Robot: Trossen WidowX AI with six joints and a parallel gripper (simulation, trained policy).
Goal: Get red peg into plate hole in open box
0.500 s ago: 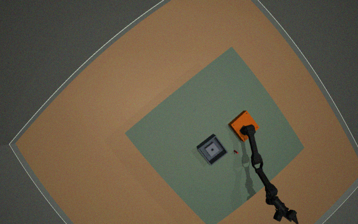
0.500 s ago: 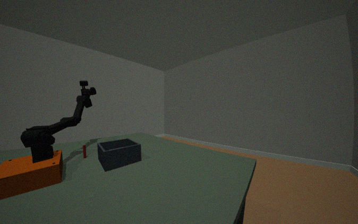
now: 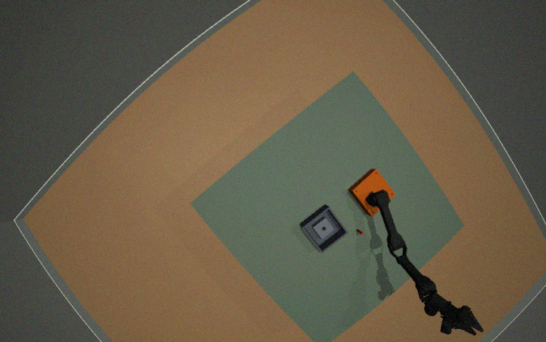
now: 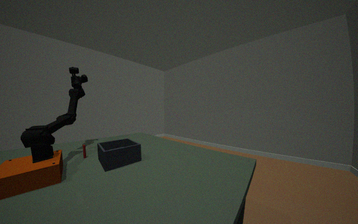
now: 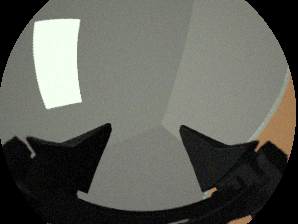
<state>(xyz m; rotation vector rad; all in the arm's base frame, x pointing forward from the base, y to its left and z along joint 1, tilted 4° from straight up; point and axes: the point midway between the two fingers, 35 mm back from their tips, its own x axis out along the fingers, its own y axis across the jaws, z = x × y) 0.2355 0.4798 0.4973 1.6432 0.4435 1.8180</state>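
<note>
The red peg lies 20 mm behind my gripper tip, 400 mm to the right of it and 590 mm below it. Also, from my gripper tip: grey plate 110 mm ahead, 590 mm to the right, 580 mm below; then dark box 110 mm ahead, 590 mm to the right, 600 mm below.
</note>
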